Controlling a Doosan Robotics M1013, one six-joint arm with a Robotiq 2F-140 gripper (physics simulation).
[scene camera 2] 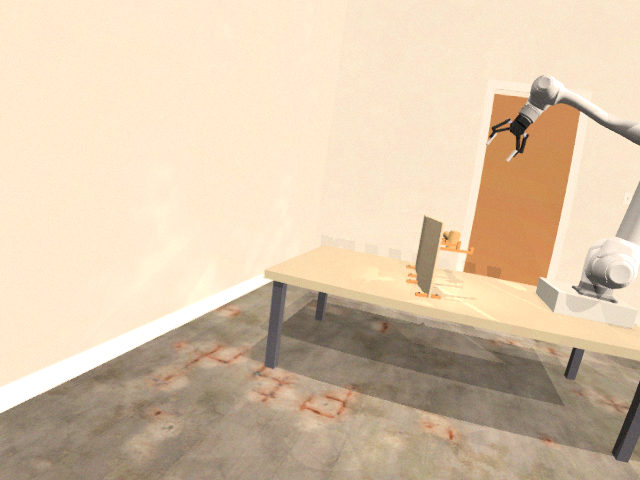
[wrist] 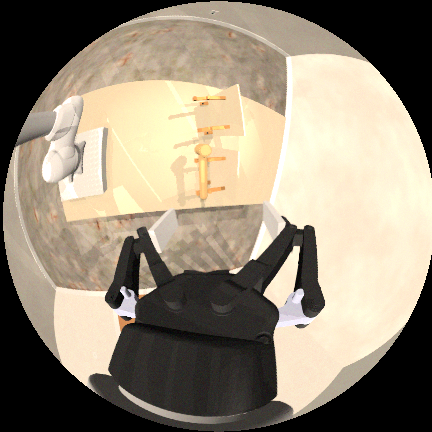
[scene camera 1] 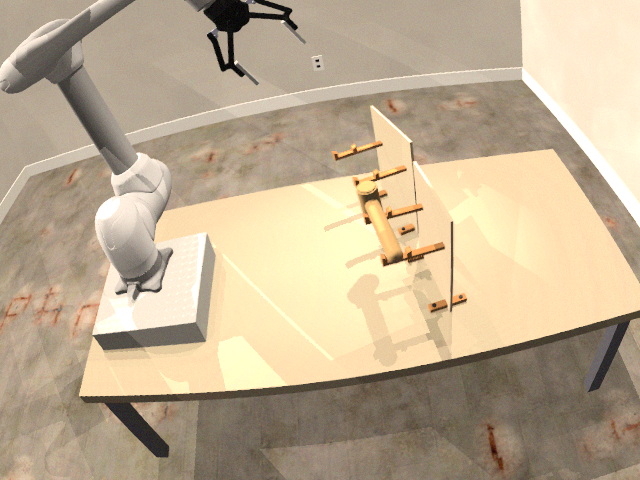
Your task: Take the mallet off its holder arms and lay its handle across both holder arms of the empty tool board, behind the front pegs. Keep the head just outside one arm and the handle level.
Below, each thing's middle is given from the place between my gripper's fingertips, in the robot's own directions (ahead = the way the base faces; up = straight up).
I see the wooden mallet (scene camera 1: 367,191) 47 cm below my hand, 16 cm ahead of it and 1 cm to the right of it.
